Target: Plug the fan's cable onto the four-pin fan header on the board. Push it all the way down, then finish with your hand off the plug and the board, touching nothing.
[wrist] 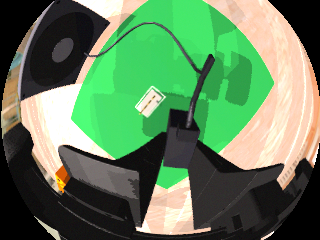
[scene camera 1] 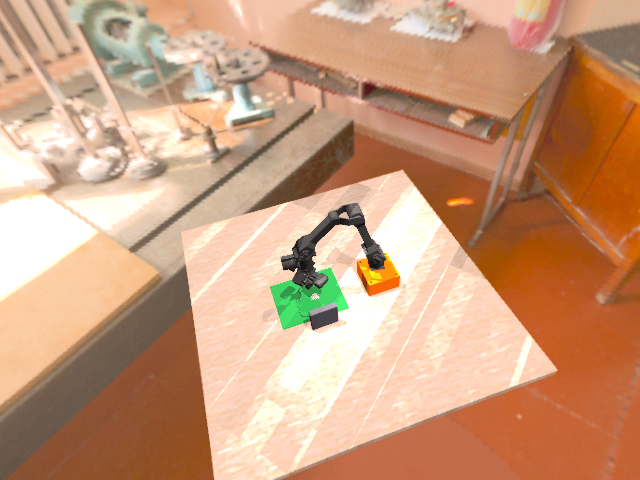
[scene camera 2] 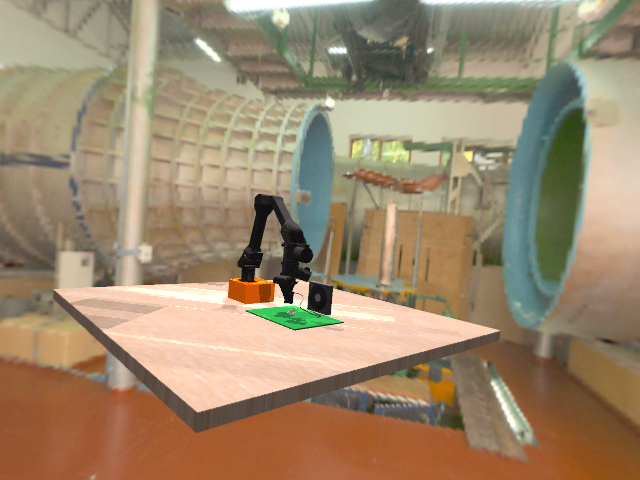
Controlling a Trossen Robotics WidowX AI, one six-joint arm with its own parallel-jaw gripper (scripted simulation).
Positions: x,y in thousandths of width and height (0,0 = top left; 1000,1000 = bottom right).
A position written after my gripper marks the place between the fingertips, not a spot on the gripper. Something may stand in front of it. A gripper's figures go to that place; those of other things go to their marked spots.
Labels:
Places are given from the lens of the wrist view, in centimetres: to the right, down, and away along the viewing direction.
my gripper (wrist: 552,577): 1, 2, 10
black plug (wrist: 567,590): 1, 1, 7
green board (wrist: 330,460): -8, -1, 16
The marked spots on the black plug and the green board are 13 cm apart.

